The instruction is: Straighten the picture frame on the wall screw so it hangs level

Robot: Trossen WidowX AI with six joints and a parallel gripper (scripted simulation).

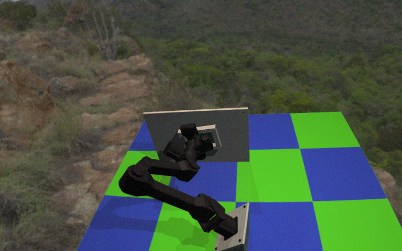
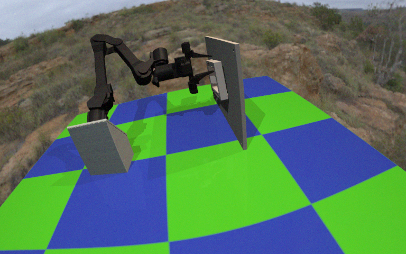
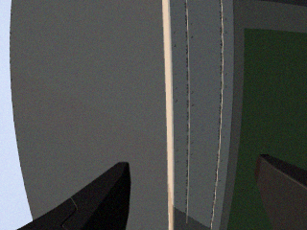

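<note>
Now: gripper tip 1 cm short of the picture frame, 1 cm to the left of it and 5 cm above it. Also, from my gripper tip: wall panel 2 cm ahead, 1 cm to the left, 7 cm below.
</note>
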